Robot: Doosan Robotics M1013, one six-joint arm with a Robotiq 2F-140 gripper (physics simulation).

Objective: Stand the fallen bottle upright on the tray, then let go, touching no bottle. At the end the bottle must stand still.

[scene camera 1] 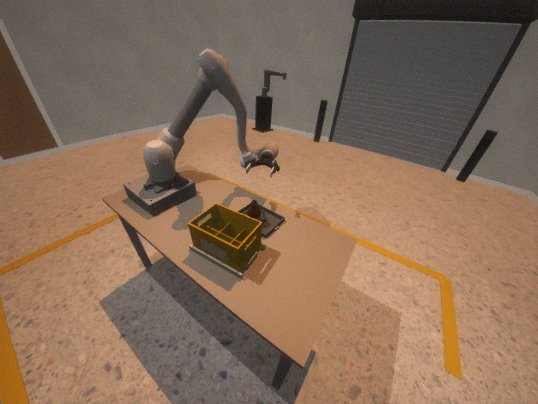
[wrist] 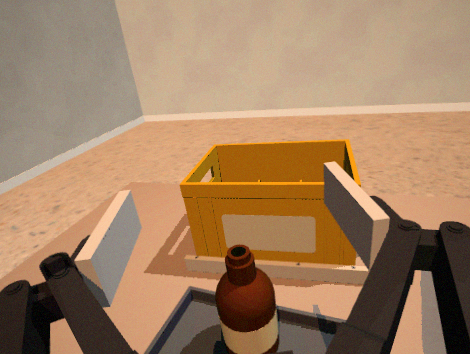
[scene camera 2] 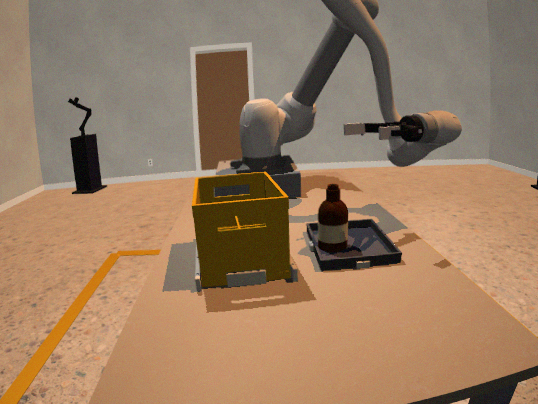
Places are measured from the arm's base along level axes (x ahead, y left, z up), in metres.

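Where they show: gripper, fingertip midpoint: (scene camera 1: 258,172) (wrist: 229,196) (scene camera 2: 361,131); arm's base, link origin: (scene camera 1: 165,182) (scene camera 2: 262,167).
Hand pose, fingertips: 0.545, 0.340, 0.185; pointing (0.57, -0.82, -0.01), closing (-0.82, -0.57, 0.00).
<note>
Each offset is from my fingertips to the top centre of the thing, as dx, dy, dz. Level surfaces: height alone.
A brown bottle with a cream label {+0.056, -0.076, -0.123} (scene camera 1: 254,210) (scene camera 2: 333,220) (wrist: 246,300) stands upright on the dark, low-rimmed tray {+0.046, -0.031, -0.257} (scene camera 1: 276,227) (scene camera 2: 384,258) (wrist: 300,317), near the tray's side toward the crate. It looks untilted in scene camera 2; its foot is cut off in the wrist view. My gripper (scene camera 1: 259,173) (scene camera 2: 366,131) (wrist: 229,196) is open and empty. Its fingers point level, above and back from the bottle, clear of it. Both finger pads show in the wrist view, well apart, with the bottle's neck low between them in the picture.
A yellow crate with dividers {+0.118, -0.296, -0.108} (scene camera 1: 225,240) (scene camera 2: 242,250) (wrist: 250,190) stands beside the tray, within low pale holders on the table {dz -0.283} (scene camera 1: 300,285) (scene camera 2: 350,320). The arm's base (scene camera 1: 160,196) is at the table's far end. A second small arm on a black pedestal (scene camera 1: 263,112) (scene camera 2: 86,162) stands away on the floor.
</note>
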